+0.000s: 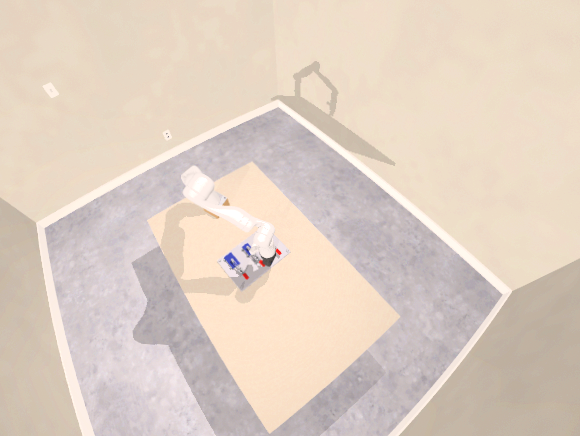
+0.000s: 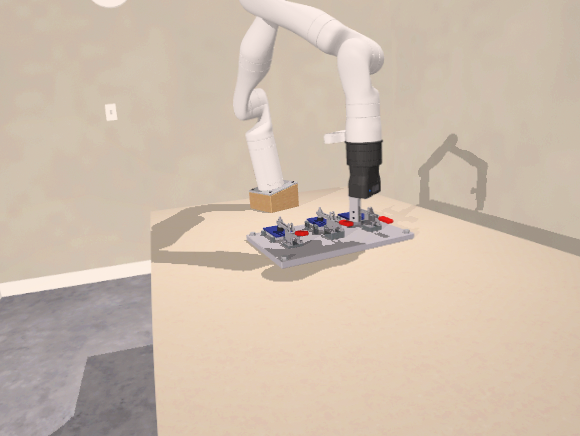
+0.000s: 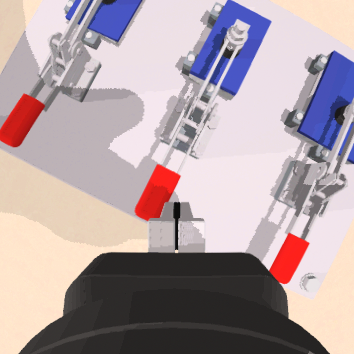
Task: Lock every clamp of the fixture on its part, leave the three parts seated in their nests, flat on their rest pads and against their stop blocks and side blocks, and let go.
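Frame: origin at the arm's base, x ahead, y left, z up, level; metres.
Seen in the pictures: gripper, fingertip midpoint: (image 1: 266,262) (image 2: 355,220) (image 3: 176,217); arm's base, link origin: (image 1: 213,201) (image 2: 271,186).
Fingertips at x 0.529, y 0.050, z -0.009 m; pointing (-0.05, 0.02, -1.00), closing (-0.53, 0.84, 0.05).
Pixels of each thing's middle, then the offset from my fingertips to it. "*": a spot on its surface instead. Level surfaces: height alone.
- fixture plate, body centre: (image 3: 202,101) (image 2: 328,236) (image 1: 253,256) dx -0.093, dy -0.029, dz -0.058 m
- middle red handle, surface spot: (image 3: 157,192) (image 2: 346,220) * dx -0.008, dy -0.020, dz +0.001 m
- left handle, body centre: (image 3: 34,98) (image 2: 298,232) (image 1: 243,273) dx -0.016, dy -0.131, dz -0.011 m
- right handle, surface spot: (image 3: 289,258) (image 2: 385,218) (image 1: 278,251) * dx -0.017, dy +0.088, dz -0.009 m
- tan table, surface height: dz -0.065 m
My gripper (image 2: 355,221) (image 3: 176,217) is shut and empty, low over the fixture plate (image 1: 242,284) (image 2: 320,255) (image 3: 150,65), close beside the middle red handle (image 2: 346,223) (image 3: 157,192). Blue parts lie at the left (image 1: 231,260) (image 2: 274,230) (image 3: 117,22), middle (image 1: 246,248) (image 2: 316,221) (image 3: 252,45) and right (image 2: 344,215) (image 3: 324,95). Clamp arms reach over them. The left handle (image 1: 245,276) (image 2: 301,233) (image 3: 22,120) and right handle (image 1: 278,252) (image 2: 385,220) (image 3: 289,258) point outward. I cannot tell whether the clamps are locked or the parts fully seated.
The plate lies on the tan table (image 1: 310,340) (image 2: 350,325). The arm's wooden base block (image 2: 272,201) stands behind it. Corner bolts (image 2: 406,231) (image 3: 310,282), the upright clamp linkages and the small stop blocks (image 3: 190,59) stand up from the plate near the fingers.
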